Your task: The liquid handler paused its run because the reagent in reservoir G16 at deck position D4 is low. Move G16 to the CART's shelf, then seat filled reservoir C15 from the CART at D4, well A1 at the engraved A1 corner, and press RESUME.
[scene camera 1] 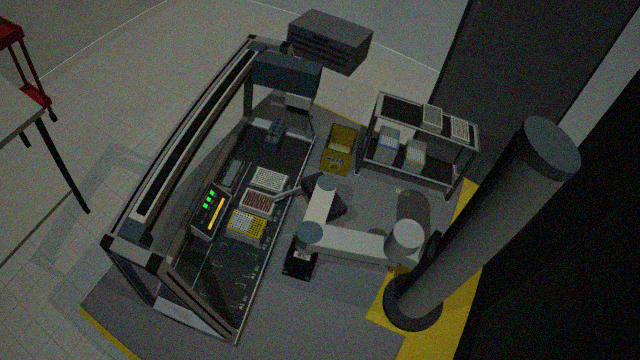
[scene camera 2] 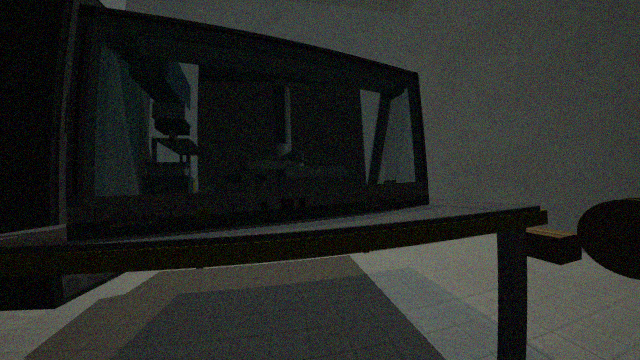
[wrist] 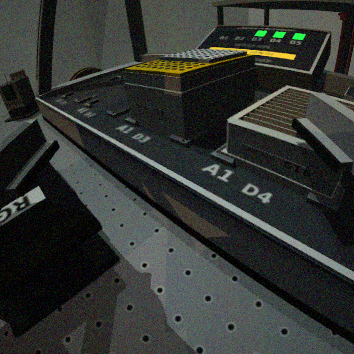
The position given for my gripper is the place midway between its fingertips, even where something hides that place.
Note:
My gripper (scene camera 1: 282, 216) carries nothing. Also in view: a reddish ribbed reservoir (scene camera 1: 255, 202). I also see a yellow bin (scene camera 1: 333, 161).
The reddish ribbed reservoir shows as well in the wrist view (wrist: 260, 137). My gripper also shows in the wrist view (wrist: 169, 115).

